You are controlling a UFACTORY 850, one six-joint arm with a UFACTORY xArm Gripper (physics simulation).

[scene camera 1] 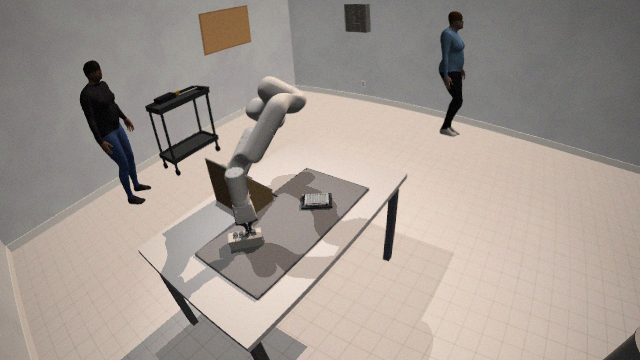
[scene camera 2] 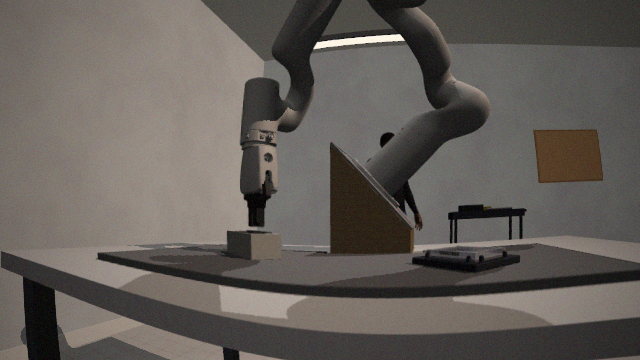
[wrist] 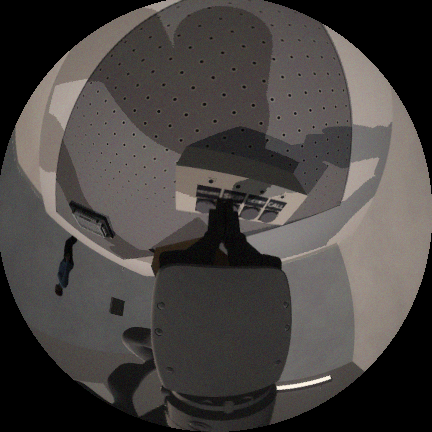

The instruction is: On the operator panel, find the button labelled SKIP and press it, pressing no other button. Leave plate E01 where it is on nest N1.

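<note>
The operator panel (scene camera 1: 245, 242) (scene camera 2: 254, 245) (wrist: 187, 175) is a pale box with a row of buttons. In the wrist view, the second label from the left (wrist: 233, 195) starts with S, its rest hard to read; its button is mostly hidden behind my fingers. The rightmost label (wrist: 276, 205) reads CALL; the other two are blurred. My gripper (scene camera 1: 248, 232) (scene camera 2: 256, 225) (wrist: 222, 206) is shut and empty, pointing down close above the panel; a small gap shows in scene camera 2. Plate E01 (scene camera 1: 317, 199) (scene camera 2: 462, 253) (wrist: 90, 221) sits on the dark nest N1 (scene camera 1: 316, 207) (scene camera 2: 470, 266).
A brown wedge-shaped stand (scene camera 1: 262, 198) (scene camera 2: 367, 215) stands on the table behind the panel, near the arm. The grey perforated mat (scene camera 1: 285, 245) (scene camera 2: 320, 272) (wrist: 215, 90) lies under panel and nest. Two people (scene camera 1: 105, 120) (scene camera 1: 452, 65) and a black cart (scene camera 1: 175, 105) are away from the table.
</note>
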